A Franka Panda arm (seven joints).
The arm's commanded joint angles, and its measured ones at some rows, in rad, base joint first. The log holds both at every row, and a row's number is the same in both.
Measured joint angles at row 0: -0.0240, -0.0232, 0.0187, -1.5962, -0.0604, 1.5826, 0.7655
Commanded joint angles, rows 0 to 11: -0.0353, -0.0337, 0.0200, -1.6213, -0.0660, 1.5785, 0.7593; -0.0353, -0.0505, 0.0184, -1.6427, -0.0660, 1.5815, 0.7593; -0.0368, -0.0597, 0.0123, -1.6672, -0.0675, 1.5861, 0.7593; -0.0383, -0.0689, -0.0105, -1.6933, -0.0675, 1.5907, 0.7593; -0.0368, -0.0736, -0.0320, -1.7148, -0.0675, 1.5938, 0.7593; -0.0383, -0.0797, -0.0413, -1.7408, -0.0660, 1.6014, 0.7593; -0.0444, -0.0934, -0.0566, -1.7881, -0.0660, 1.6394, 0.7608; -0.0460, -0.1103, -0.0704, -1.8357, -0.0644, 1.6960, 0.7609; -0.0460, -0.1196, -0.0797, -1.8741, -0.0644, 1.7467, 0.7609; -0.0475, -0.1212, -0.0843, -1.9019, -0.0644, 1.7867, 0.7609; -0.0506, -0.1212, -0.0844, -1.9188, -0.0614, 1.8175, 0.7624; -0.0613, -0.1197, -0.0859, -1.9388, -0.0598, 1.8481, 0.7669
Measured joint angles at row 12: -0.0463, -0.0821, -0.0873, -1.8430, -0.0604, 1.7495, 0.7655
